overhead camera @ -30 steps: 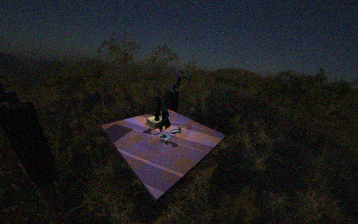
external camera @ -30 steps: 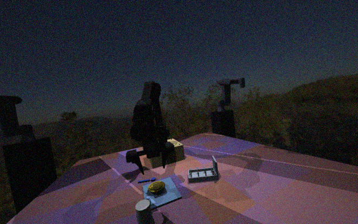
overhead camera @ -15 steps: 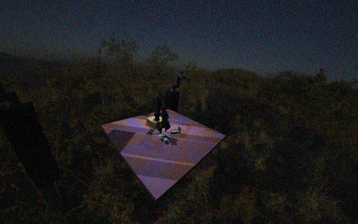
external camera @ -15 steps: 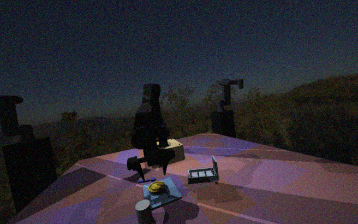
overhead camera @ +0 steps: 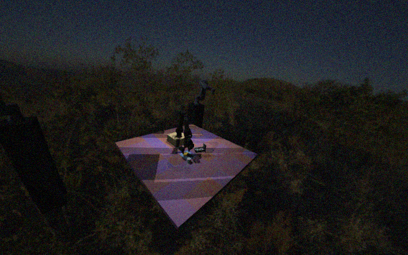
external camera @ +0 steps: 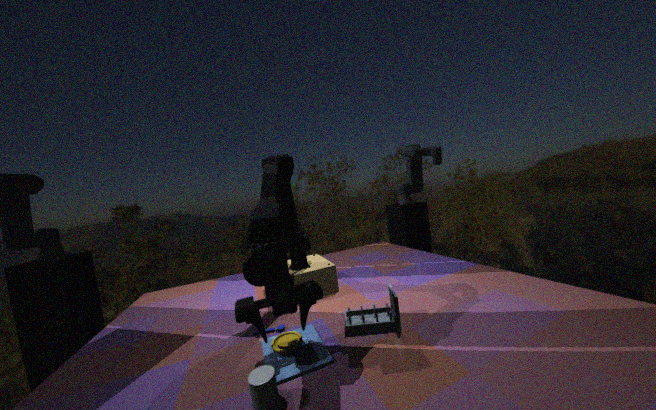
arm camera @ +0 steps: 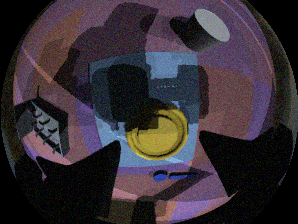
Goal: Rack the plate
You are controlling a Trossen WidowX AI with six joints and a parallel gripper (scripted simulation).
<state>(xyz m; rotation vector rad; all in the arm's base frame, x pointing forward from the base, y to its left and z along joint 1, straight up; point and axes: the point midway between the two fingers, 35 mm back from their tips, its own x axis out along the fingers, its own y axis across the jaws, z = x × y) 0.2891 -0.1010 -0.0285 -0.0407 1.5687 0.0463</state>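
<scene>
Right now the plate is 2 cm below my gripper tip. The rest, counted from my gripper tip: dish rack: 1 cm ahead, 21 cm to the left, 1 cm below; then blue mat: 1 cm ahead, 1 cm to the left, 3 cm below.
</scene>
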